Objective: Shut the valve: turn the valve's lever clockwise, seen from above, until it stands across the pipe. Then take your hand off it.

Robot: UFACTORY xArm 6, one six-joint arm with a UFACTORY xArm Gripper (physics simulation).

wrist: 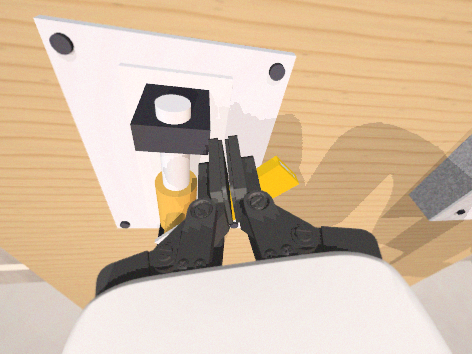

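The valve sits on a white square plate (95, 125) with dark bolts at its corners. A black block (172, 137) with a white round cap holds one end of the white pipe (175, 170), which runs down the view into an orange-yellow cylinder (175, 200). The yellow lever (275, 180) shows right of the fingers, its free end pointing right and slightly up, at a slant to the pipe; its inner part is hidden behind the fingers. My gripper (226, 155) is shut and empty. Its tips are just right of the black block and left of the lever's visible end. Whether they touch the lever is unclear.
The plate lies on a wooden table top (350, 75). A grey box (447, 182) stands at the right edge of the view. Shadows of the arm fall across the wood between the plate and the box. Table edges show at the lower left and lower right.
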